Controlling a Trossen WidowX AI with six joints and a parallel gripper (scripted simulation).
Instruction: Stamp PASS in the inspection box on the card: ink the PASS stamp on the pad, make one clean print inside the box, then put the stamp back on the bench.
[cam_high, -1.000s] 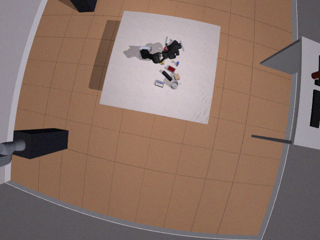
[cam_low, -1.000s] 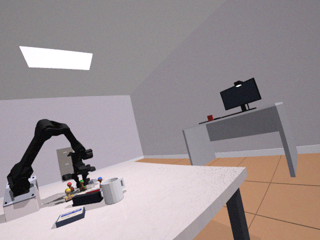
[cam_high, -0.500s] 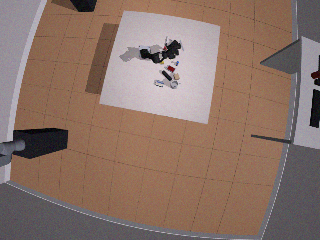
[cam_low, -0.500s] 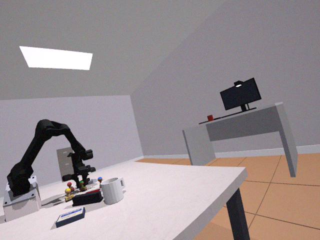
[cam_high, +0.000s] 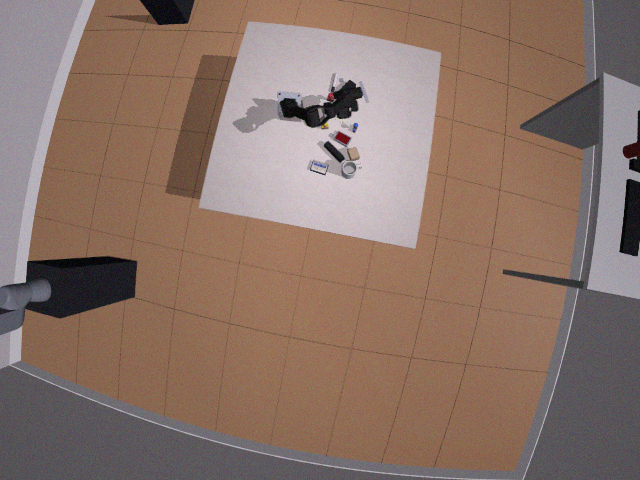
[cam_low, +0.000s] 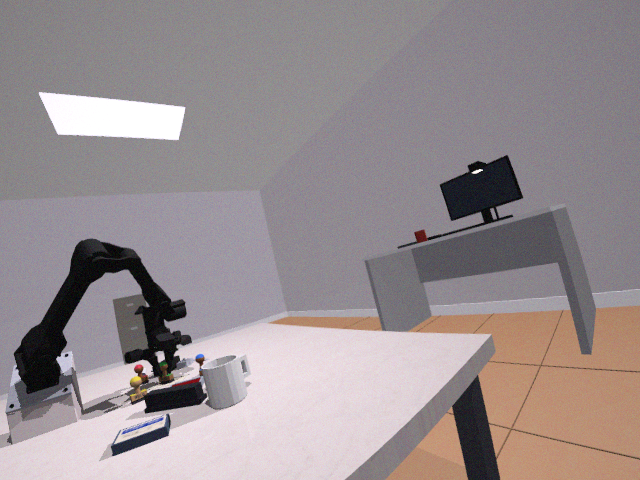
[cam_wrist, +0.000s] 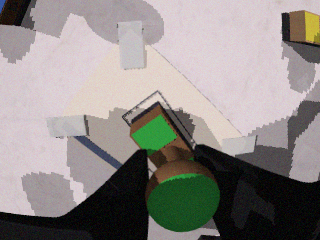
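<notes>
Right now my gripper tip is right at the green-knobbed stamp. Also, from my gripper tip: yellow-knobbed stamp 80 mm to the right, 80 mm behind; then pale card 30 mm below; then red-knobbed stamp 100 mm to the left, 70 mm behind.
</notes>
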